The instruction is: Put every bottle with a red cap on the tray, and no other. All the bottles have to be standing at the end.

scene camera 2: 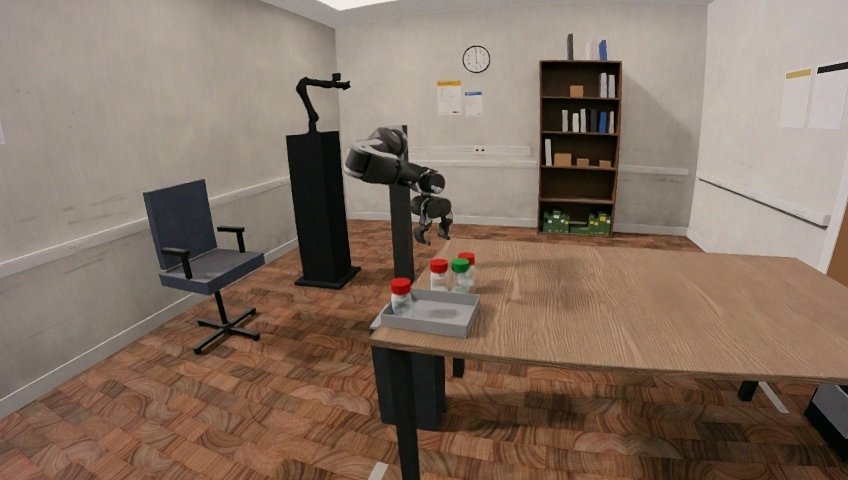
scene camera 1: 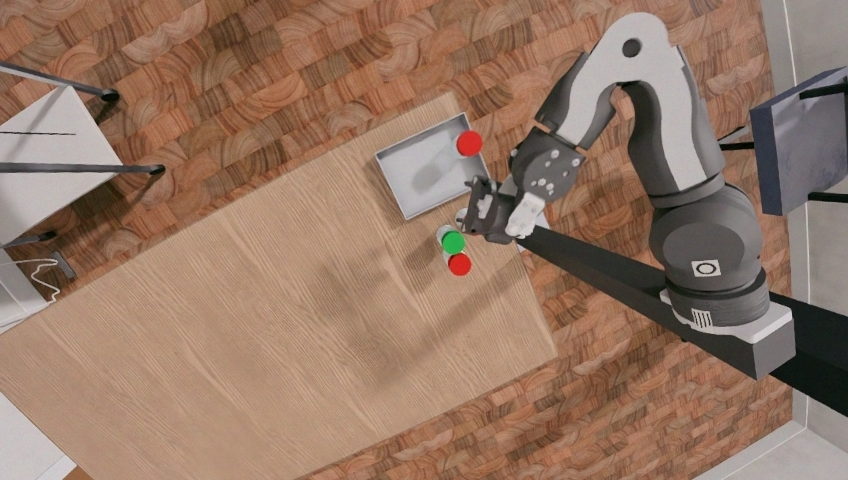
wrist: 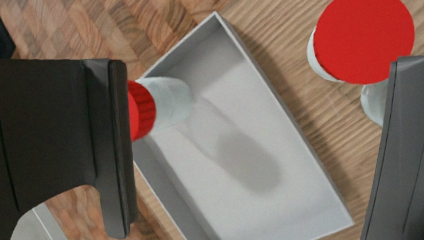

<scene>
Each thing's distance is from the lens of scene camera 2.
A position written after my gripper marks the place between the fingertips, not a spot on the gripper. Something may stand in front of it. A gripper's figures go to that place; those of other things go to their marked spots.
my gripper (scene camera 2: 434, 241): 107 cm
red-capped bottle (scene camera 2: 401, 298): 102 cm
</scene>
